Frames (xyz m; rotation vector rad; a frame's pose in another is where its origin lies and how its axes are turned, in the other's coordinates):
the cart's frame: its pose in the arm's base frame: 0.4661 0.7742 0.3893 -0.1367 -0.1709 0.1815
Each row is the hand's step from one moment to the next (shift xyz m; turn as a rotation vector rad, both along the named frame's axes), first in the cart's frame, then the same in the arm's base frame.
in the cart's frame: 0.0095 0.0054 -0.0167 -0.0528 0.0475 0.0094
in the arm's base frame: 0.0113 0.0051 -0.0156 -0.0608 0.0373 -0.0062
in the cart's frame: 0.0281 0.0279 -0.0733 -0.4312 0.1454 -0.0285
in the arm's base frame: 0.0358 0.0238 -0.0714 -0.4371 0.0561 -0.1171
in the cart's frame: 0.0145 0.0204 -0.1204 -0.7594 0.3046 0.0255
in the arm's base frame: 0.0324 0.0083 -0.1183 -0.7916 0.1550 -0.1396
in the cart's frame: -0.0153 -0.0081 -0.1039 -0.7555 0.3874 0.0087
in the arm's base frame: 0.0053 -0.0232 -0.1026 -0.7986 0.2345 -0.1678
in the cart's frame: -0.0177 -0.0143 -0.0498 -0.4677 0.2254 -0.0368
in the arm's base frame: -0.0057 -0.0233 -0.0492 -0.4844 0.1260 -0.1429
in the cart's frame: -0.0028 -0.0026 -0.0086 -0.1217 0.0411 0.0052
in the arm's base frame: -0.0007 -0.0041 -0.0084 -0.1258 0.0175 -0.0201
